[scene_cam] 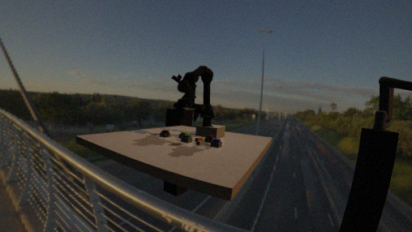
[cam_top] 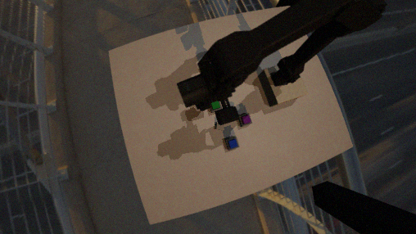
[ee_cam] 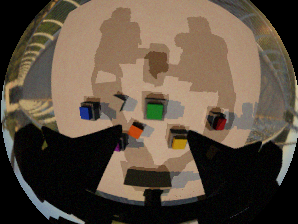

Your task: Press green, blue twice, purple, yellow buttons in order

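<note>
Right now the green button is 9 cm below my gripper tip. Also, from my gripper tip: yellow button 9 cm below, 8 cm to the right, 7 cm behind; purple button 12 cm behind, 9 cm to the left, 9 cm below; orange block 11 cm below, 7 cm behind, 4 cm to the left.
</note>
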